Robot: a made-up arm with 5 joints.
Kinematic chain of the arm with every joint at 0, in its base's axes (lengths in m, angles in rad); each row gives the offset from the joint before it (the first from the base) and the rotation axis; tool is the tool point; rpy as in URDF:
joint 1: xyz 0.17 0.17 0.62 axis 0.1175 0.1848 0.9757
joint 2: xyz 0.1 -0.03 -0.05 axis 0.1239 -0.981 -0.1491
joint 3: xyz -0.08 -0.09 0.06 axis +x
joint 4: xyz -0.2 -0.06 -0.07 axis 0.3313 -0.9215 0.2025
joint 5: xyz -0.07 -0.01 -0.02 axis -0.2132 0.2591 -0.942
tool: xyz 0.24 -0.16 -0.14 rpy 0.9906 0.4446 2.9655
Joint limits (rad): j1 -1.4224..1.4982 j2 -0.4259..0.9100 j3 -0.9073..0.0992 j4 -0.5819..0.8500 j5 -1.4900..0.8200
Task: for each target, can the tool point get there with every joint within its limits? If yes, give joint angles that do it. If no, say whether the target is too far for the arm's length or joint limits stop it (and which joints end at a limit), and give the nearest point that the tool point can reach.
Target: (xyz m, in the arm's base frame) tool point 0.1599 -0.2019 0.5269
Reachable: yes | joints -0.0614 0.6424 -0.7913 0.1055 -0.2160
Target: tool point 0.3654 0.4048 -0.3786
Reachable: no: too far | nearest point 0.4081 0.1752 0.0622 | short by 0.499 m
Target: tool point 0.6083 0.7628 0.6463
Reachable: no: joint limits stop it (at a limit: joint 1, joint 2, joint 3, joint 4) | nearest point 0.5185 0.3019 0.6109 | short by 0.471 m
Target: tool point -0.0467 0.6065 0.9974
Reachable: no: joint limits stop it (at a limit: joint 1, joint 3, joint 4, joint 5) | nearest point -0.3217 0.3866 0.8702 | short by 0.374 m
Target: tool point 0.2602 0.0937 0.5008
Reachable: yes | joints 0.1439 0.5561 -0.2547 0.3123 -0.8740
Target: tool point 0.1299 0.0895 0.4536
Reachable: yes | joints -0.7755 0.0509 -0.6806 0.0769 -1.2764
